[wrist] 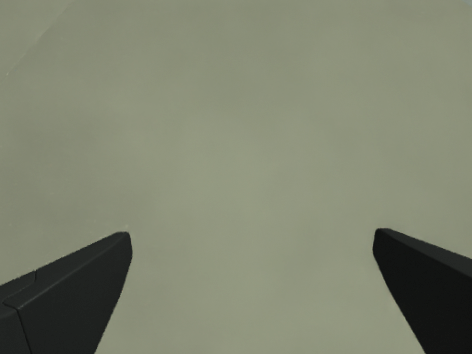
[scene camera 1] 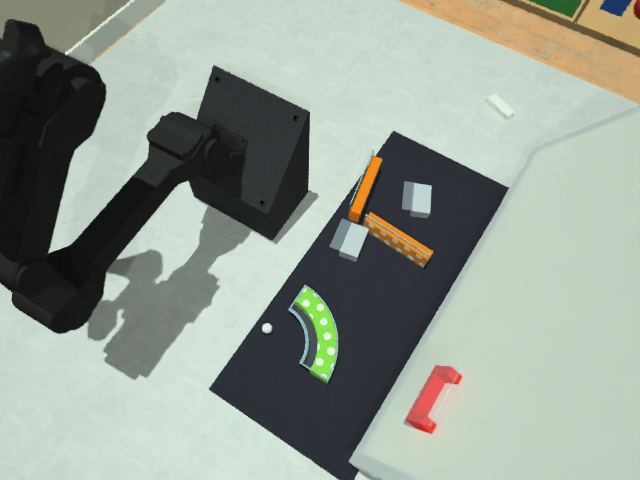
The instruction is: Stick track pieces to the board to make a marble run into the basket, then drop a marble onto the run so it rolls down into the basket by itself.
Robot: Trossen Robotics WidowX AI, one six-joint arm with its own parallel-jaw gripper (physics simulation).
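Places are measured from the arm's base along level axes (x back, y right, z up), in millimetres.
Where they show: gripper, fingertip midpoint: (wrist: pixel 253 242); arm's base at its link origin: (scene camera 1: pixel 224 150).
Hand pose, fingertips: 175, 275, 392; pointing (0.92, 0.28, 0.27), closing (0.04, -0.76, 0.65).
Observation:
Things, the pixels of their centre, and the offset from my fingertips, as dx, dy, dz. "pt": a spot on its surface instead. Level surfaces: height alone.
- green curved track piece with white dots, surface spot: (scene camera 1: pixel 326 335) pt -451, -132, -506
- dark mat at its surface level: dz -528
- white marble at the middle of its body: (scene camera 1: pixel 267 328) -363, -97, -520
- red piece at a spot on its surface: (scene camera 1: pixel 428 395) pt -607, -96, -373
- small white block at the middle of its body: (scene camera 1: pixel 500 106) -513, -739, -525
A green curved track piece with white dots (scene camera 1: pixel 326 335) lies on the dark mat (scene camera 1: pixel 289 408). The white marble (scene camera 1: pixel 266 328) is beside it, near the mat's left edge. Two orange track pieces (scene camera 1: pixel 366 190) (scene camera 1: pixel 399 239) lie on the mat's upper part, at an angle to each other. A red piece (scene camera 1: pixel 428 395) is at the large pale panel (scene camera 1: pixel 542 289) on the right, which may be the board. My gripper (wrist: pixel 253 242) is open, with nothing between its fingers; its fingertips cannot be made out in the scene view, where the hand is by the black wedge. The basket cannot be made out.
The black wedge-shaped block (scene camera 1: pixel 258 139) stands left of the mat. Two grey blocks (scene camera 1: pixel 422 200) (scene camera 1: pixel 354 241) are on the mat near the orange pieces. A small white block (scene camera 1: pixel 499 106) lies at the upper right. A wooden edge (scene camera 1: pixel 516 43) runs across the top right.

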